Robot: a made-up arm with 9 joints. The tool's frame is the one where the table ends. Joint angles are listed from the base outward.
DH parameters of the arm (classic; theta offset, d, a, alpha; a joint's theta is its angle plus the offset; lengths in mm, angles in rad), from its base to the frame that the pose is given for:
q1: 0 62.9 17.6 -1.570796
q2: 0 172.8 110.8 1.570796
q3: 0 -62.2 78.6 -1.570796
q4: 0.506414 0 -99.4 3.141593
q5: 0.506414 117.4 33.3 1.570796
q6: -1.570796 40 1.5 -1.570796
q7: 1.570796 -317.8 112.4 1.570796
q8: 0.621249 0 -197.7 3.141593
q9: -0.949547 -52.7 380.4 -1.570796
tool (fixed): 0 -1.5 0 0
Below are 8 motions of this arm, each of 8 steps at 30 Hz.
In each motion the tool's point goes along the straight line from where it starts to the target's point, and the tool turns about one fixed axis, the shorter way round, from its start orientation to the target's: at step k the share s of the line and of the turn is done. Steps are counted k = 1, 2, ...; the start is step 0. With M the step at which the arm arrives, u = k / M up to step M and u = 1 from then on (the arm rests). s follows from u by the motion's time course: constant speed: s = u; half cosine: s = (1 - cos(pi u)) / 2; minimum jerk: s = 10 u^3 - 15 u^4 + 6 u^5.
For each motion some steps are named. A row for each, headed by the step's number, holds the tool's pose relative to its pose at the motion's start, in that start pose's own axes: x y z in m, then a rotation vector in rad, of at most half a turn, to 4 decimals.
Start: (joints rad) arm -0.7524 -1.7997 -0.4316 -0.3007 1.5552 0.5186 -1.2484 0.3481 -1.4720
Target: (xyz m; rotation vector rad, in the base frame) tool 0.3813 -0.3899 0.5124 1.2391 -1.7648 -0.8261
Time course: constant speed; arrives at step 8
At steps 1, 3, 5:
1: -0.0057 -0.0098 -0.0033 -0.0155 -0.0025 -0.0036
3: -0.0170 -0.0293 -0.0098 -0.0466 -0.0075 -0.0109
5: -0.0283 -0.0489 -0.0163 -0.0777 -0.0126 -0.0182

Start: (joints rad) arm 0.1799 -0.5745 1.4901 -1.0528 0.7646 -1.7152 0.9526 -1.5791 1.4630
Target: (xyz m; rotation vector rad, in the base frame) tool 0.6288 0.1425 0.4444 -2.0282 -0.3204 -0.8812
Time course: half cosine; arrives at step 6
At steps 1, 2, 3, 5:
1: -0.0007 0.0019 -0.0018 -0.0015 0.0023 0.0014
2: -0.0028 0.0069 -0.0068 -0.0056 0.0084 0.0053
3: -0.0055 0.0138 -0.0137 -0.0112 0.0168 0.0106
5: -0.0103 0.0258 -0.0255 -0.0209 0.0314 0.0198

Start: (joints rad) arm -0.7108 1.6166 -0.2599 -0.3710 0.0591 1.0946 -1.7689 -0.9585 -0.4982
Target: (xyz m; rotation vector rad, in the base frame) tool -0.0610 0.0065 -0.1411 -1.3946 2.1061 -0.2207
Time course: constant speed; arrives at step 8
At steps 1, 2, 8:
1: 0.0009 -0.0037 -0.0025 0.0276 0.0231 -0.0236
2: 0.0017 -0.0074 -0.0050 0.0552 0.0462 -0.0473
8: 0.0069 -0.0295 -0.0199 0.2206 0.1847 -0.1891

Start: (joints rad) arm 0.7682 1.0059 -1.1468 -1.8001 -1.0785 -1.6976 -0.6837 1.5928 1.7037
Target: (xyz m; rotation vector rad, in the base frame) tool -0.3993 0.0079 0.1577 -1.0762 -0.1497 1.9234
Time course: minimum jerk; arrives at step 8
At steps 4, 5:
4: -0.0068 0.0264 0.0388 -0.0623 -0.0694 -0.0122
5: -0.0099 0.0382 0.0563 -0.0903 -0.1006 -0.0177

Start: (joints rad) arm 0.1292 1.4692 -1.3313 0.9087 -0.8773 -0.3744 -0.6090 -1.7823 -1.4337
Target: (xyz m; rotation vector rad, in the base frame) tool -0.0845 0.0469 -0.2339 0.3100 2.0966 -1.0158
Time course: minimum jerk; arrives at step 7
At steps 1, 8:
1: 0.0001 0.0005 0.0021 0.0024 -0.0031 0.0022
8: 0.0023 0.0200 0.0916 0.1022 -0.1315 0.0933

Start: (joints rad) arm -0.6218 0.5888 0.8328 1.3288 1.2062 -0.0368 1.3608 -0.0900 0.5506
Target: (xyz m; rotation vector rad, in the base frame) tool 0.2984 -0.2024 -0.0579 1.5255 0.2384 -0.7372
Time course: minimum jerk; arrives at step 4
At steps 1, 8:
1: 0.0012 -0.0002 0.0011 0.0004 -0.0013 -0.0071
8: 0.0116 -0.0018 0.0105 0.0035 -0.0125 -0.0686

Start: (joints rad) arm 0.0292 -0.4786 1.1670 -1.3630 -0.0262 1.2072 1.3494 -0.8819 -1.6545
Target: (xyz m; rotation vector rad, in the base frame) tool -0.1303 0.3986 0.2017 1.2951 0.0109 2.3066
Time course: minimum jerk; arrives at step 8
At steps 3, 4, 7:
3: -0.0330 0.0073 -0.0575 0.0459 0.1688 -0.0027
4: -0.0600 0.0132 -0.1045 0.0834 0.3067 -0.0048
7: -0.1181 0.0260 -0.2057 0.1640 0.6035 -0.0095

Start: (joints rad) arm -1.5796 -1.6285 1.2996 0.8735 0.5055 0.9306 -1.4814 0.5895 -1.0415
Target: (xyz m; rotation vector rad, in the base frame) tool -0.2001 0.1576 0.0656 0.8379 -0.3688 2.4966
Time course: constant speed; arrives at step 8
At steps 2, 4, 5, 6, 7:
2: -0.0030 -0.0226 0.0347 -0.0371 -0.0872 -0.0563
4: -0.0059 -0.0452 0.0694 -0.0741 -0.1744 -0.1126
5: -0.0074 -0.0565 0.0868 -0.0927 -0.2181 -0.1408
6: -0.0089 -0.0677 0.1041 -0.1112 -0.2617 -0.1689
7: -0.0104 -0.0790 0.1215 -0.1298 -0.3053 -0.1971

